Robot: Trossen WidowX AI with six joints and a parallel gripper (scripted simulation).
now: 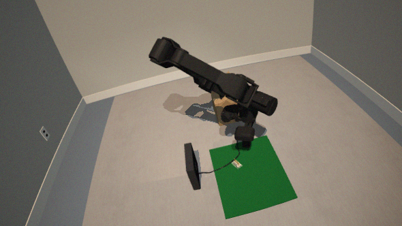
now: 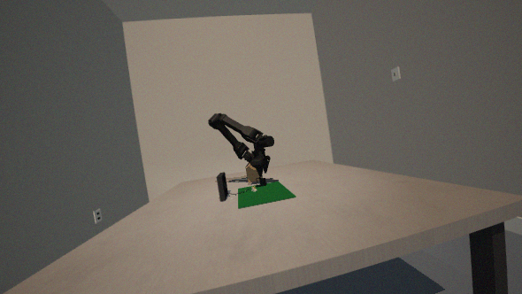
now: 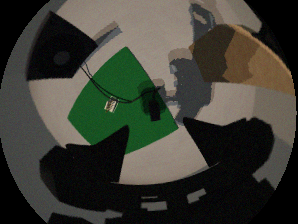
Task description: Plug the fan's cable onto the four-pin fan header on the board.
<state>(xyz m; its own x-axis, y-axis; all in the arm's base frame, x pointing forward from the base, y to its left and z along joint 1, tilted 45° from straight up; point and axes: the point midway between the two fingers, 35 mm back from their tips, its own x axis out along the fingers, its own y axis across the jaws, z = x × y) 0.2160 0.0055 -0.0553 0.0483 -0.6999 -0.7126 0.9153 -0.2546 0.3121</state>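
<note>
Now: gripper tip 4 cm above the black plug and 1 cm to the left of it. From my gripper tip the other things lie so: green board 12 cm ahead, 8 cm below, 3 cm to the right; black fan 21 cm to the right, 9 cm ahead; four-pin fan header 7 cm ahead, 6 cm to the right, 6 cm below.
</note>
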